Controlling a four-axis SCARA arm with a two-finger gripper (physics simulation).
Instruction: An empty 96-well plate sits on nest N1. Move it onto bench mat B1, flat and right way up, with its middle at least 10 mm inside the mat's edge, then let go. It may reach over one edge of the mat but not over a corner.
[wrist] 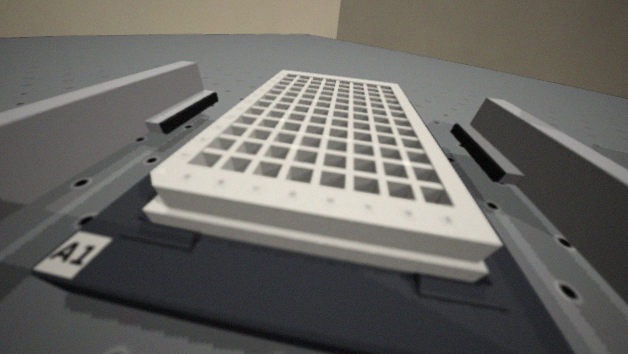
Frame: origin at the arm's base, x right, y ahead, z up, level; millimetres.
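Seen in the pictures: gripper, fingertip midpoint: (332,97).
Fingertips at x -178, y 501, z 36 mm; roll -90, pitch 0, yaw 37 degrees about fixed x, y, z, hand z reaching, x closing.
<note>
Offsets run from my fingertips to a thing's middle. "pt": to the spot under its first point. Level surfaces: height alone.
The white 96-well plate @[dx +15, dy -19, dz -4 mm] (320,212) sits flat and right way up on the dark nest @[dx +15, dy -19, dz -16 mm] (250,295), in the middle of the wrist view, its wells empty. My gripper (332,97) is open, with one black-padded finger on each side of the plate. A gap shows between each pad and the plate's long sides. The fingers look low, near the plate's height. Bench mat B1 does not show in this view.
A white label reading A1 @[pt dx +17, dy -112, dz -11 mm] (72,254) is on the nest's near left corner. The grey bench top @[dz -23 mm] (240,50) with small holes surrounds the nest. Beige and brown walls (475,35) stand behind it.
</note>
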